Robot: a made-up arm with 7 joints.
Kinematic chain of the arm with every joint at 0, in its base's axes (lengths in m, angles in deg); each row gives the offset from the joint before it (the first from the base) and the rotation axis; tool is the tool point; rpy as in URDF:
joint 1: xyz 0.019 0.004 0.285 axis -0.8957 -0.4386 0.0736
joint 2: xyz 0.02 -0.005 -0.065 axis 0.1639 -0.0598 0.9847
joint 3: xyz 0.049 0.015 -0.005 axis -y
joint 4: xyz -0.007 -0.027 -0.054 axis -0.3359 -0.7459 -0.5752
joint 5: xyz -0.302 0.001 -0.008 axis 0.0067 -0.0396 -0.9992
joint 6: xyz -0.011 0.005 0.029 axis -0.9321 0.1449 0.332
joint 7: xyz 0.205 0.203 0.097 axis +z
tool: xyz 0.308 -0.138 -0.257 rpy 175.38 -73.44 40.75
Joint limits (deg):
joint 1: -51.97..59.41
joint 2: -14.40..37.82
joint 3: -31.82..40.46
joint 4: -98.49..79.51
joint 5: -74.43..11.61
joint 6: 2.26..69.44
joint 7: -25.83..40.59
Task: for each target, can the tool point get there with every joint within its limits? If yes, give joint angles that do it. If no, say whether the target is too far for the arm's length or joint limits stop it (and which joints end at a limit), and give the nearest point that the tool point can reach.
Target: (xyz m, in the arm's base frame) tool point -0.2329 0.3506 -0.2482
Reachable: yes | joints 11.17 33.58 28.87 -2.38 -59.75 25.37 27.71
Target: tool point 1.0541 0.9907 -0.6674
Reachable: no: too far | nearest point 0.5384 0.5065 -0.2062 | short by 0.844 m
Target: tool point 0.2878 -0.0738 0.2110
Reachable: yes | joints -1.49 20.02 27.66 58.08 -1.88 41.05 -19.46
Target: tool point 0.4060 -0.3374 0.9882
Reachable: no: joint limits stop it (at a limit: joint 2, joint 3, joint 4, joint 5, joint 6, joint 7) | nearest point 0.2722 -0.2759 0.8234 | short by 0.221 m
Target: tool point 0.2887 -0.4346 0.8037
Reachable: no: joint limits stop it (at a limit: joint 2, joint 3, joint 4, joint 5, joint 7) | nearest point 0.2639 -0.3893 0.7513 | short by 0.074 m
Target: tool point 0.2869 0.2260 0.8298
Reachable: no: joint limits stop it (at a limit: joint 1, joint 2, joint 3, joint 6, joint 7) | nearest point 0.1102 0.1692 0.7537 | short by 0.201 m
